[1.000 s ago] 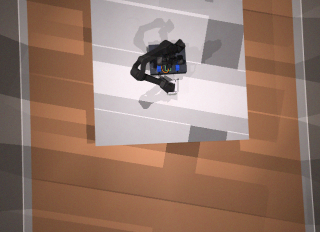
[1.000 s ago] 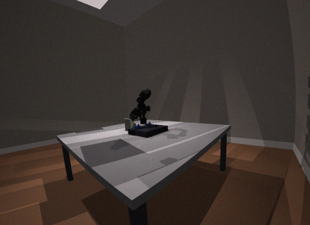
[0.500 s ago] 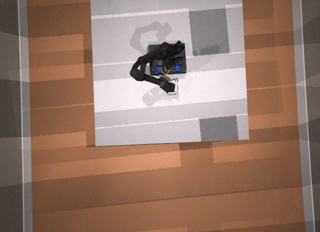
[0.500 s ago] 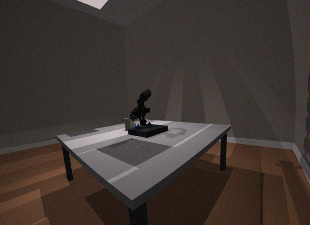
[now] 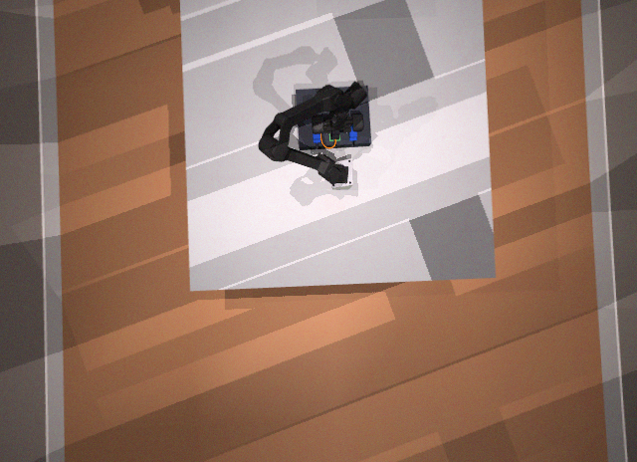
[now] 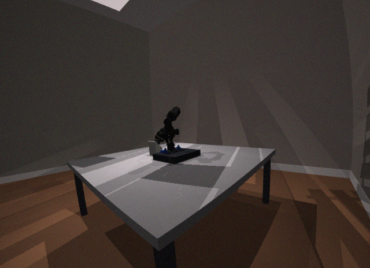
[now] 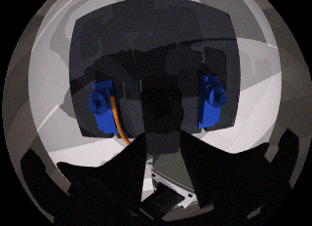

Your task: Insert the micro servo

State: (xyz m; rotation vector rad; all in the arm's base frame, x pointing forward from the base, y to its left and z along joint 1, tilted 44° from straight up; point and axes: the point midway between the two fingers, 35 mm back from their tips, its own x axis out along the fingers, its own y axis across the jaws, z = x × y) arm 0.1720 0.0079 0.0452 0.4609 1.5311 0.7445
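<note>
My gripper tip is now 120 mm short of the deck, 20 mm to the right of it and 80 mm above it.
</note>
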